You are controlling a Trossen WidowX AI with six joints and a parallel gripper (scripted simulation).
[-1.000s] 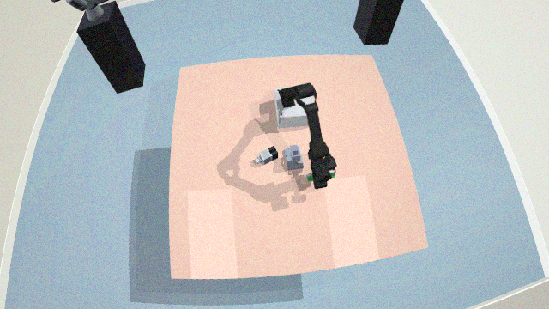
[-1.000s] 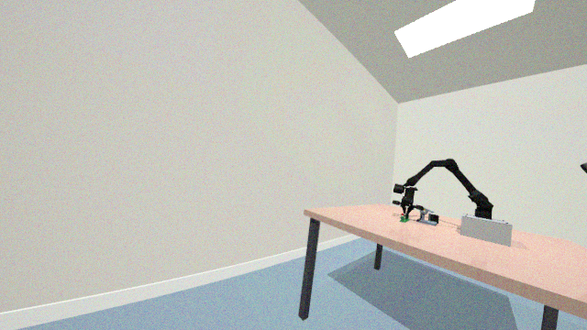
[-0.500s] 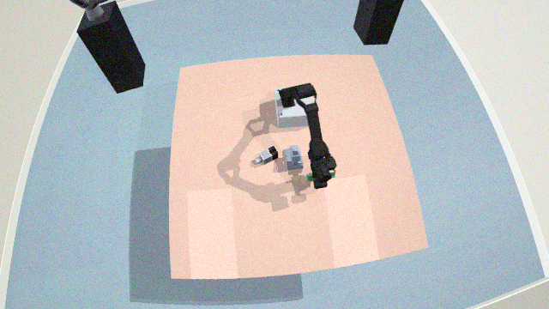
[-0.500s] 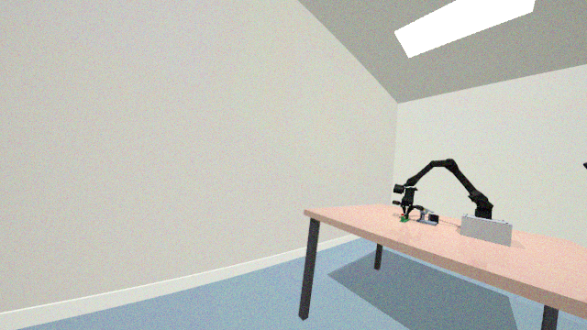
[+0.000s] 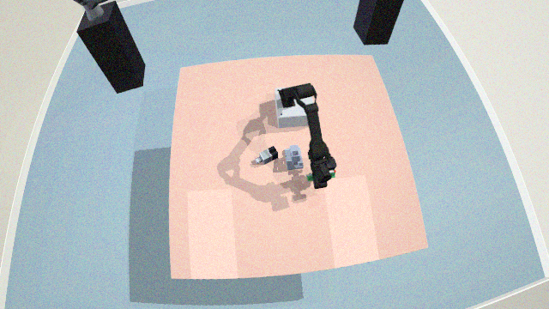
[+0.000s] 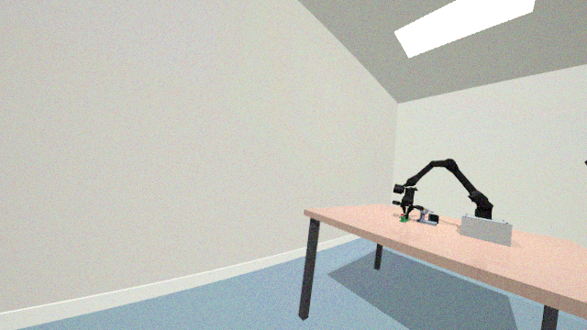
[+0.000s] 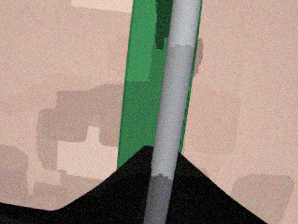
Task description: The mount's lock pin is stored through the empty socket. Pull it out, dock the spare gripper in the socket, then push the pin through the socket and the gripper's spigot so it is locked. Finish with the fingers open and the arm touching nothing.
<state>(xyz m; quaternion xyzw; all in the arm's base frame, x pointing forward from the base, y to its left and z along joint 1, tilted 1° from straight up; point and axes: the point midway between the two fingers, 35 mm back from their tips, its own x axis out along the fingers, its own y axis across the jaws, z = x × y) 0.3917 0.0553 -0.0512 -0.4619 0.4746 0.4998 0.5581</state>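
Right now the green cradle is 20 mm to the left of my gripper tip. Also, from my gripper tip: spare gripper 150 mm behind, 220 mm to the right, 10 mm above; then mount socket 110 mm behind, 90 mm to the right, 30 mm above.
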